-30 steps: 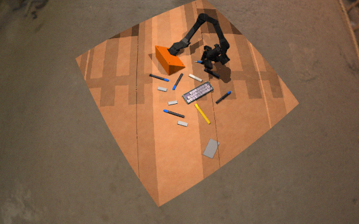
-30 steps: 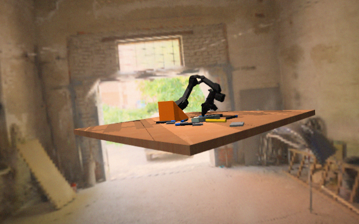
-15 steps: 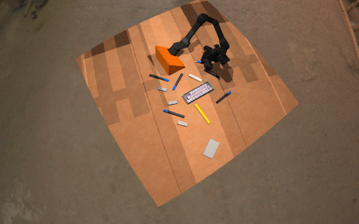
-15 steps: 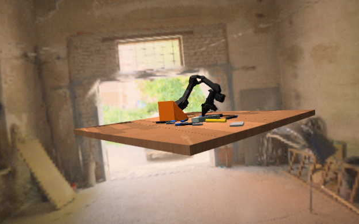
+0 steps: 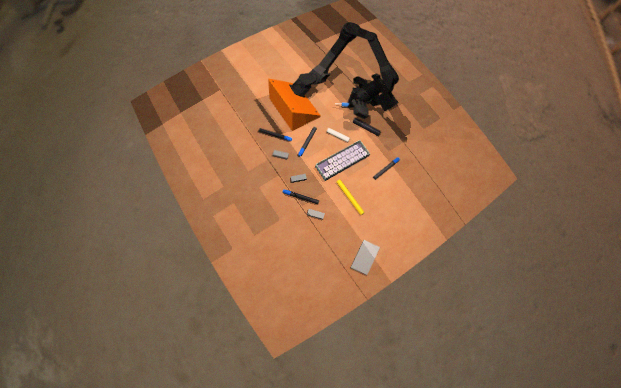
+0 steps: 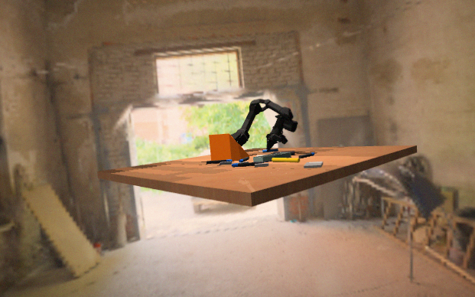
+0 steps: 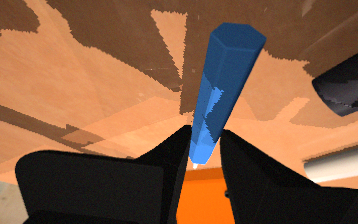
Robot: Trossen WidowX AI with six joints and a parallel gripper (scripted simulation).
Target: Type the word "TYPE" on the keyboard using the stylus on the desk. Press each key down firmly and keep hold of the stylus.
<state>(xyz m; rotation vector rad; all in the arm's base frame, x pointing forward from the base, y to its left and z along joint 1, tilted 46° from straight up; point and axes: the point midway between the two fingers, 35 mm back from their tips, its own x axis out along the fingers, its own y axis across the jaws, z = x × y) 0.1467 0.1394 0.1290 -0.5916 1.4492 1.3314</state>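
My gripper tip is now 110 mm short of the dark cylinder, 30 mm to the right of it and 20 mm above it. Also, from my gripper tip: yellow stick: 360 mm ahead, 180 mm to the right, 20 mm below; blue stylus: 10 mm to the right, 10 mm behind; white cylinder: 100 mm to the right, 100 mm ahead, 20 mm below.
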